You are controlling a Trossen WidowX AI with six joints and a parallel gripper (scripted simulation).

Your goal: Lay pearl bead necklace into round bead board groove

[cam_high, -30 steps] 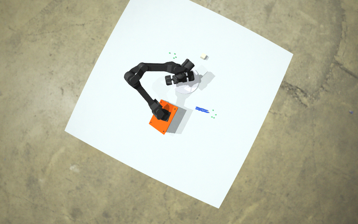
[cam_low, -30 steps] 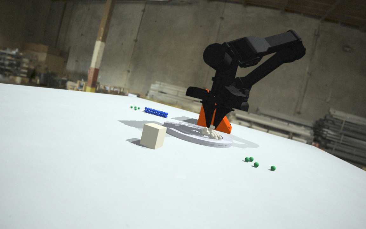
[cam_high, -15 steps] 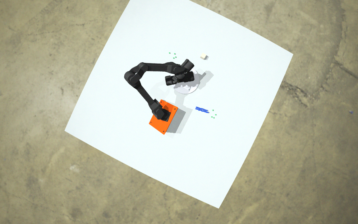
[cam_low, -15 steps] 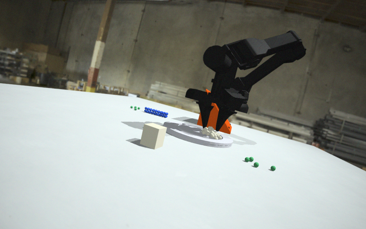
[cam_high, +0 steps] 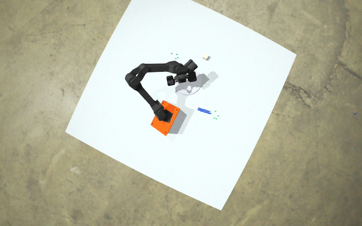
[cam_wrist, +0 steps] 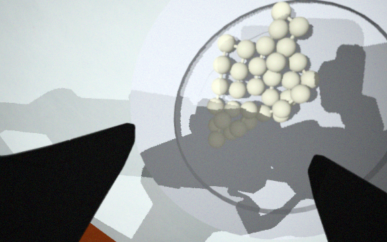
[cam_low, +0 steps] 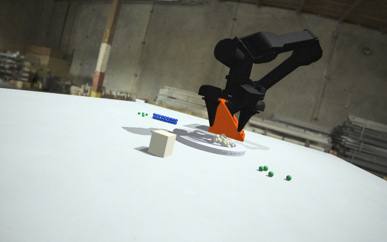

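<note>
My gripper tip is now 2 cm short of the round bead board, 3 cm to the left of it and 4 cm above it. From my gripper tip the other things lie so: cream cube (22 cm ahead, 10 cm to the right, 3 cm below).
</note>
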